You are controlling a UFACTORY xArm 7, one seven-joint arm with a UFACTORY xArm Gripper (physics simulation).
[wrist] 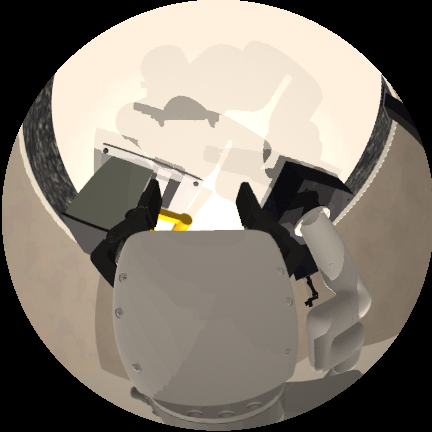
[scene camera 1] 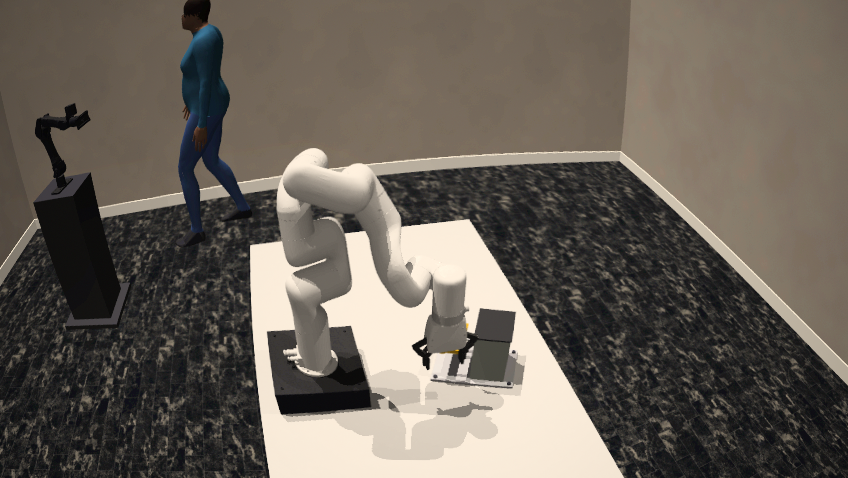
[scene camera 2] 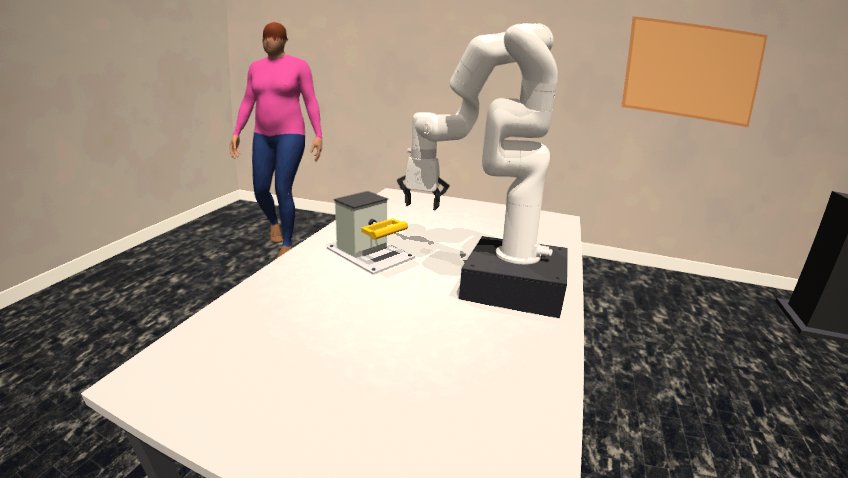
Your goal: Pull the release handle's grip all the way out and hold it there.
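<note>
The release handle's yellow grip (scene camera 2: 389, 230) (wrist: 175, 218) is a rectangular loop, standing out from the side of a grey-green box (scene camera 1: 489, 361) (scene camera 2: 353, 228) (wrist: 115, 190) with a dark top. In scene camera 1 the gripper hides most of the grip. My gripper (scene camera 1: 444, 362) (scene camera 2: 422, 206) (wrist: 199, 189) is open and empty, fingers pointing down. In scene camera 2 it hangs higher than the grip and off to its far right. In the wrist view the grip shows beside and behind the left finger, partly hidden by that finger and the gripper body.
The box stands on a pale base plate (scene camera 1: 475, 383) (scene camera 2: 356, 261) with bolted corners, on the white table (scene camera 1: 534, 439) (scene camera 2: 332, 368). The arm's black base block (scene camera 1: 320, 401) (scene camera 2: 510, 292) (wrist: 285, 187) stands on the other side of the gripper. People stand beyond the table.
</note>
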